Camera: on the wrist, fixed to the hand. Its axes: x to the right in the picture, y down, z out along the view.
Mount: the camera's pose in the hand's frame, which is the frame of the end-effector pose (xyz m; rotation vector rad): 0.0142 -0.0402 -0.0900 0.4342 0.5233 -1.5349
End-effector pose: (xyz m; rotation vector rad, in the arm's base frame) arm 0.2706 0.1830 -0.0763 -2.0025 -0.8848 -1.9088
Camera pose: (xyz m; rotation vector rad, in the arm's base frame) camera 0.1733 0.1683 -0.0611 0.2204 2.1849 1.7595
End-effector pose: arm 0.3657 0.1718 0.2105 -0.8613 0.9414 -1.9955
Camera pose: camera 0.2728 0.2067 0.2021 0.5890 0.1223 2.4602
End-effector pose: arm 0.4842 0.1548 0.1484 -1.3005 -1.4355 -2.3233
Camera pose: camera 0.4011 0.1113 0.1149 -0.5997 1.9807 1.4943
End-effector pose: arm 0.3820 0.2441 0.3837 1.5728 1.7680 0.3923
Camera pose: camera 0.2912 0.2704 0.4151 -0.0745 2.9742 -0.4084
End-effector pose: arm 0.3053 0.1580 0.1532 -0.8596 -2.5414 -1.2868
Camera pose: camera 0.2614 0.0750 0.1865 1.5648 -2.5770 -0.7694
